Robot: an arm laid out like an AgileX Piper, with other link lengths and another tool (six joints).
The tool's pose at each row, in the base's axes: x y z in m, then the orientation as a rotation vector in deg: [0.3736 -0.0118 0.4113 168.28 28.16 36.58]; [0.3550 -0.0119 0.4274 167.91 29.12 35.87]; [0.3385 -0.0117 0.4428 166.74 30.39 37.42]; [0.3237 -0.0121 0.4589 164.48 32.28 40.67]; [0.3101 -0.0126 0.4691 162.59 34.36 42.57]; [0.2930 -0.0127 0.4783 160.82 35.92 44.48]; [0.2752 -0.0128 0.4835 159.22 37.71 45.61]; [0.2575 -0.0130 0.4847 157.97 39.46 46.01]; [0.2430 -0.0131 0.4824 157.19 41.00 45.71]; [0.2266 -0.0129 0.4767 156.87 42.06 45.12]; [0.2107 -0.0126 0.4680 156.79 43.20 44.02]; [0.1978 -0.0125 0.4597 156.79 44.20 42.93]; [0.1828 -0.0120 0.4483 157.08 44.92 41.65]
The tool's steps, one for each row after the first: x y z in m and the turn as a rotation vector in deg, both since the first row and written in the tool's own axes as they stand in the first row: [-0.0098 -0.0027 -0.0224 -0.13 -0.42 -0.74]; [-0.0179 -0.0052 -0.0433 -0.70 0.67 -1.74]; [-0.0246 -0.0066 -0.0641 -1.87 2.96 -3.32]; [-0.0325 -0.0084 -0.0790 -2.72 4.38 -5.00]; [-0.0437 -0.0118 -0.0946 -3.57 5.80 -6.33]; [-0.0570 -0.0161 -0.1067 -4.26 6.71 -7.82]; [-0.0718 -0.0208 -0.1152 -4.71 7.13 -9.25]; [-0.0852 -0.0253 -0.1192 -4.90 7.05 -10.46]; [-0.1015 -0.0312 -0.1209 -4.88 6.72 -11.26]; [-0.1184 -0.0375 -0.1197 -4.67 6.04 -12.07]; [-0.1327 -0.0427 -0.1176 -4.43 5.36 -12.76]; [-0.1499 -0.0493 -0.1135 -4.05 4.53 -13.21]
